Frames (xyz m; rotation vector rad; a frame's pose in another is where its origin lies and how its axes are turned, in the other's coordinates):
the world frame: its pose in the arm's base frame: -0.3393 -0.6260 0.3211 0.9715 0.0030 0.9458
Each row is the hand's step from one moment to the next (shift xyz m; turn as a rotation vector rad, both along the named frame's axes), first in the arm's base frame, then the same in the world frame.
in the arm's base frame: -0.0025 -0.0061 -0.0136 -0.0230 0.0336 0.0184
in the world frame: -0.0110 -0.0091 -0.0048 0.0159 0.0357 -0.0216
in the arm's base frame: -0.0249 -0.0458 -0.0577 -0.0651 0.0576 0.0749
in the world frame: -0.0692 -0.0333 -0.0122 0.0284 0.1091 -0.0213
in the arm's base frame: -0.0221 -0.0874 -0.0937 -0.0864 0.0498 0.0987
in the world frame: -0.1100 -0.0693 -0.0035 0.0193 0.1386 -0.0101
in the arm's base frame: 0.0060 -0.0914 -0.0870 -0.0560 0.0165 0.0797
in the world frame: -0.0927 -0.0846 0.0144 0.0079 0.0975 0.0138
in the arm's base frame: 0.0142 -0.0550 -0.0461 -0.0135 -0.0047 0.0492
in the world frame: -0.0468 -0.0537 0.0166 0.0077 0.0427 0.0273
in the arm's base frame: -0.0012 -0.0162 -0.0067 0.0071 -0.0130 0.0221
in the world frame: -0.0144 -0.0073 0.0069 0.0041 0.0079 0.0251
